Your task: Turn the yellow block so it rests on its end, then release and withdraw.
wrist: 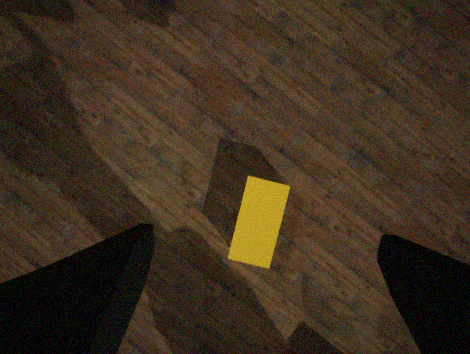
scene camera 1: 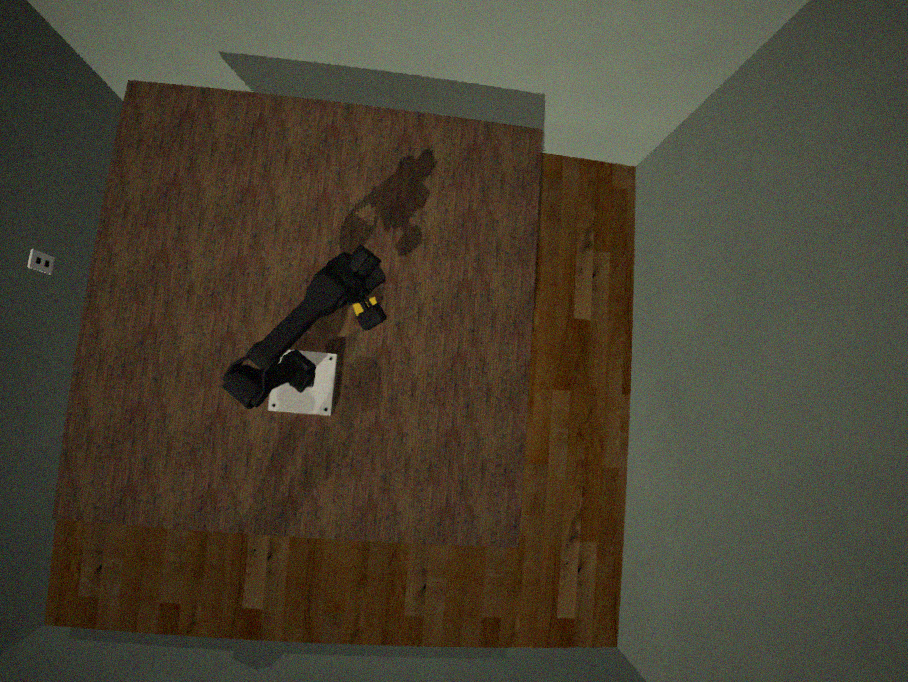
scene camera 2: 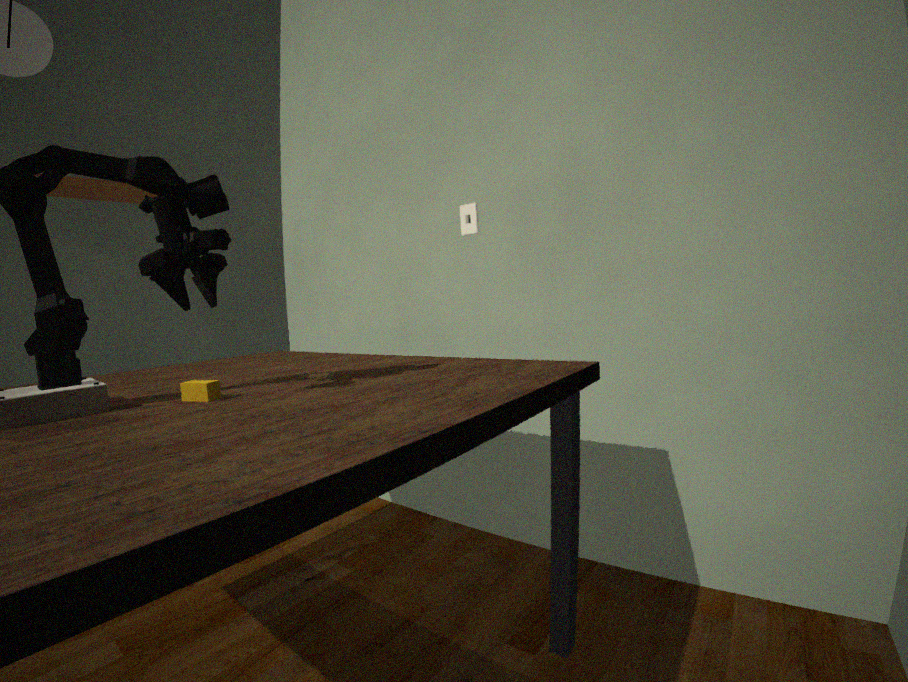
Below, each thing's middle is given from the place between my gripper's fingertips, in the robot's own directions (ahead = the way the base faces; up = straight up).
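Labels:
Yellow block [scene camera 2: 196, 390]: 150 mm below my hand, 10 mm behind, 10 mm to the left.

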